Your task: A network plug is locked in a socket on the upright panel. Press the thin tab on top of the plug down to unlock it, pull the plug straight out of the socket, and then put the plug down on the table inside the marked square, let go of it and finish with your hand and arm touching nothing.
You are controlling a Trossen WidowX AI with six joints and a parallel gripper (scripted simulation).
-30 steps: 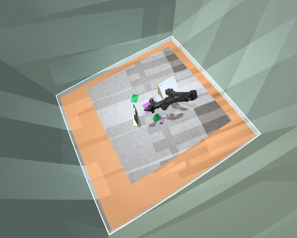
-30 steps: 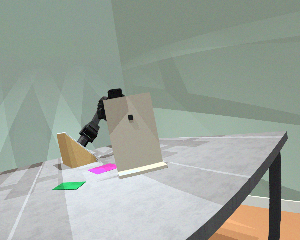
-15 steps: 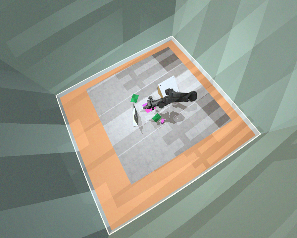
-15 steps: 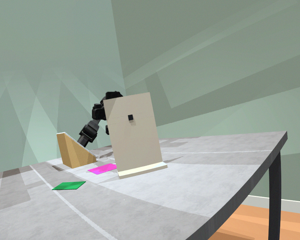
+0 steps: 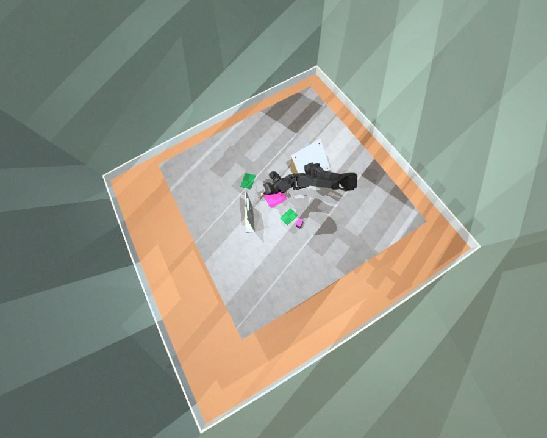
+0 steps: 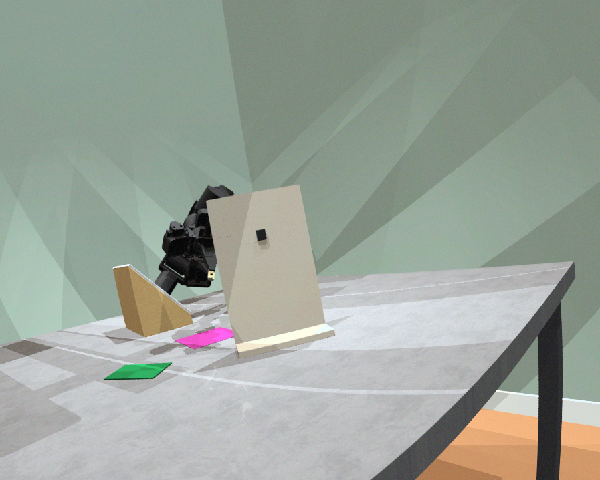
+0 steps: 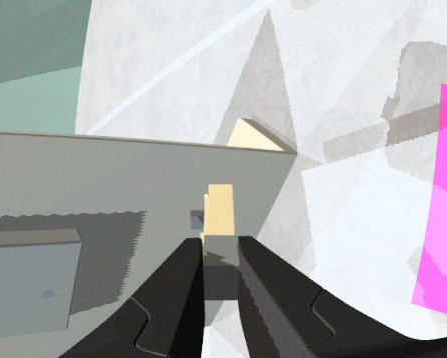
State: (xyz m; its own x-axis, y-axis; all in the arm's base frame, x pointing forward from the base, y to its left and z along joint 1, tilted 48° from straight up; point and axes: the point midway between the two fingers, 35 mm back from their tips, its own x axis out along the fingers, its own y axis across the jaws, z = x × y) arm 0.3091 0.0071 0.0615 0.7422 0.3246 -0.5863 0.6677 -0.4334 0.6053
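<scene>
My gripper tip is now 140 mm above the magenta square, 70 mm past it and 20 mm to the left of it. Round my gripper tip: tan network plug: right at my gripper tip; beige panel: 130 mm ahead, 60 mm to the left, 20 mm below.
</scene>
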